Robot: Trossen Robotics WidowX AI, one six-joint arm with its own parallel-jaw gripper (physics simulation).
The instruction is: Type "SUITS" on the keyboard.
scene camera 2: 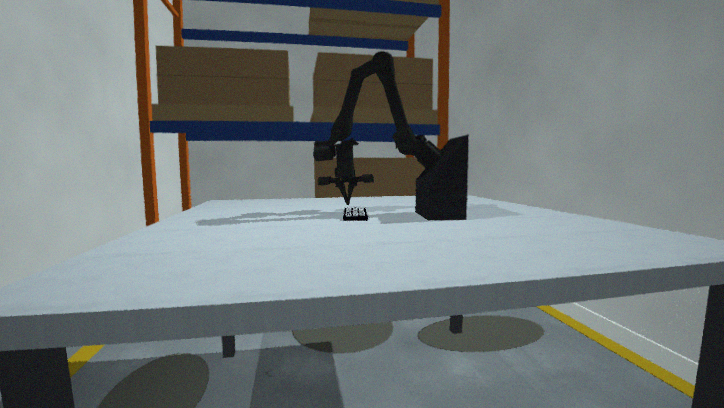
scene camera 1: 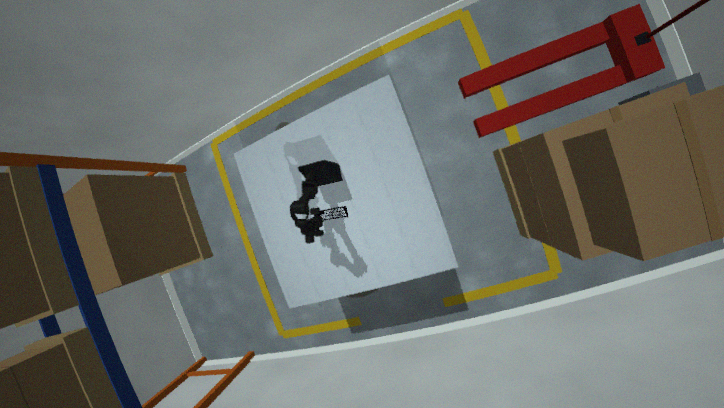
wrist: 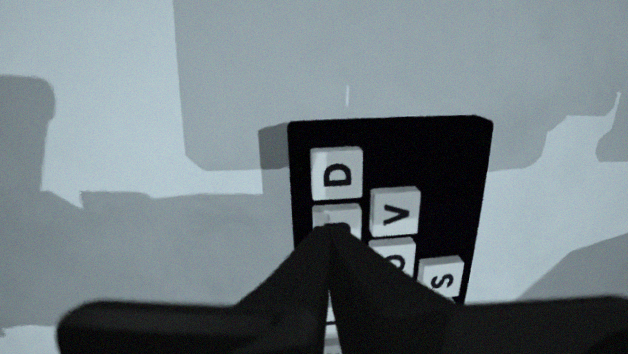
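Pixels of known places: gripper, between the fingertips: (scene camera 2: pixel 347 205) (scene camera 1: pixel 322 219) (wrist: pixel 327 239); arm's base, origin of its link: (scene camera 2: pixel 435 160) (scene camera 1: pixel 311 176).
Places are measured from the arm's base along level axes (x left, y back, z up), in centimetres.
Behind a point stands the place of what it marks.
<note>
The small black keyboard (scene camera 1: pixel 346 212) @(x 7.2, y -28.6, z -16.6 cm) (scene camera 2: pixel 355 218) @(x 7.7, y -28.0, z -16.9 cm) (wrist: pixel 445 165) @(x -11.6, y -22.6, z -16.4 cm) with white letter keys lies on the table. In the wrist view the D key (wrist: pixel 336 174) @(x -12.4, y -26.4, z -15.9 cm), V key (wrist: pixel 395 212) @(x -10.5, y -24.7, z -15.9 cm), O key (wrist: pixel 390 246) @(x -9.2, y -25.1, z -15.9 cm) and S key (wrist: pixel 441 276) @(x -7.3, y -23.2, z -15.9 cm) show. The U key (wrist: pixel 336 214) @(x -11.0, y -26.7, z -15.9 cm) is beside D, its letter hidden behind the fingertips. My gripper (scene camera 2: pixel 347 203) @(x -10.6, y -27.2, z -15.1 cm) (wrist: pixel 327 239) @(x -10.6, y -27.2, z -15.1 cm) is shut and empty, pointing down, its tips over the U key. In scene camera 2 the tips look slightly above the keys. The I and T keys cannot be made out; the fingers hide the nearer part of the keyboard.
The keyboard lies on the white table (scene camera 1: pixel 405 212) @(x 44.0, y -42.0, z -17.5 cm) (scene camera 2: pixel 354 268) @(x 53.4, y -37.1, z -17.5 cm), near the arm's black base (scene camera 1: pixel 321 172) @(x 7.2, y -0.6, z 0.7 cm) (scene camera 2: pixel 445 182) @(x 13.1, y -2.6, z -6.5 cm). A rack (scene camera 2: pixel 144 111) with cardboard boxes stands beyond the table. A red pallet jack (scene camera 1: pixel 552 101) and large boxes (scene camera 1: pixel 653 187) stand on the floor away from the arm.
</note>
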